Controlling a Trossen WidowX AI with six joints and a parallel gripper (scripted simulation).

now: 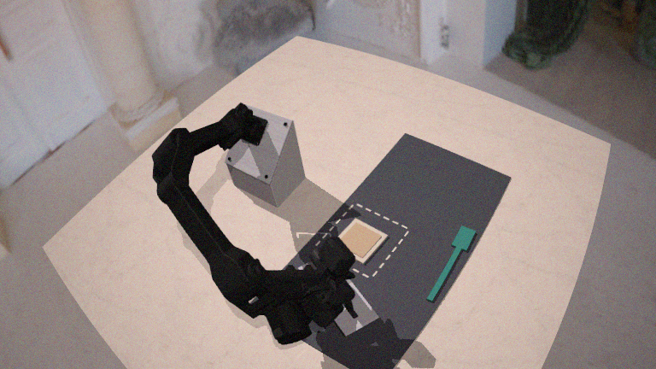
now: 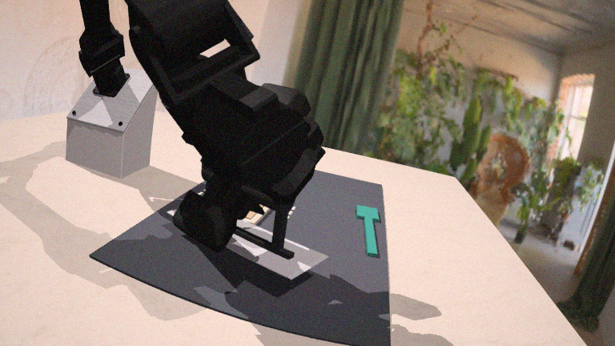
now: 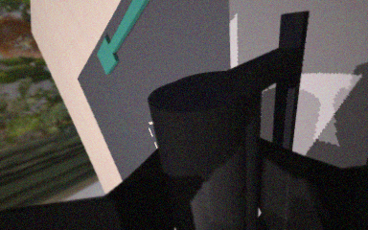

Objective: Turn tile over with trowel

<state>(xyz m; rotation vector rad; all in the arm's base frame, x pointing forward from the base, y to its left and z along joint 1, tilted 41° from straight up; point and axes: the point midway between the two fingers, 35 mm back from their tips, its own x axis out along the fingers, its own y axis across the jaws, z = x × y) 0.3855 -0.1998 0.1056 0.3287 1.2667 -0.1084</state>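
Now: the small trowel 2 cm to the right of my gripper tip, 1 cm below it and 1 cm behind it. Also, from my gripper tip: tile (14 cm to the left, 7 cm below, 7 cm behind); then green t-shaped tool (20 cm to the left, 14 cm ahead, 7 cm below); then dark mat (18 cm to the left, 10 cm below).
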